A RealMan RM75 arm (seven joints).
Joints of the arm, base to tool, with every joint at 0 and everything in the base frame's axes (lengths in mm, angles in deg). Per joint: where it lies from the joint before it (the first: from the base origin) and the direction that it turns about. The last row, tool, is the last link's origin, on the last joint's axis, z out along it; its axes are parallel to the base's.
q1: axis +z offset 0 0 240.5
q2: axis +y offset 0 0 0
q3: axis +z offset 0 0 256
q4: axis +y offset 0 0 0
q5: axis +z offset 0 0 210
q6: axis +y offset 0 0 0
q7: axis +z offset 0 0 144
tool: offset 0 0 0
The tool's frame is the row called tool.
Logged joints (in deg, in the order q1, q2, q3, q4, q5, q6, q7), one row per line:
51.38, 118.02, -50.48, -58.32, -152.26, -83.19, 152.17
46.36, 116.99, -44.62, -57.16, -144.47, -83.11, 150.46
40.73, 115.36, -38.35, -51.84, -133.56, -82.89, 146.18
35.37, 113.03, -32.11, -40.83, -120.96, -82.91, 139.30
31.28, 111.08, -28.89, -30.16, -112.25, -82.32, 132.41
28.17, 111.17, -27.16, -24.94, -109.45, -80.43, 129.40
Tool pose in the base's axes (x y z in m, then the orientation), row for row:
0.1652, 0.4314, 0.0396, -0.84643, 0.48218, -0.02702, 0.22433
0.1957, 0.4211, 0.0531, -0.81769, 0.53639, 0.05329, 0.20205
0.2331, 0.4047, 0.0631, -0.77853, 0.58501, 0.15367, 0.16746
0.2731, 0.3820, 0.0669, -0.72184, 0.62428, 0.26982, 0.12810
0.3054, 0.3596, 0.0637, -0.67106, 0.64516, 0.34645, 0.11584
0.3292, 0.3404, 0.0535, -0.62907, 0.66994, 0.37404, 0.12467
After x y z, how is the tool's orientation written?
As a quaternion, x y z w.
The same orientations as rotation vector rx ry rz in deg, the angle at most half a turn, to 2 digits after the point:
-133.82, 76.23, -4.27
-130.82, 85.82, 8.53
-126.92, 95.37, 25.05
-120.30, 104.04, 44.97
-112.62, 108.27, 58.14
-105.04, 111.87, 62.46

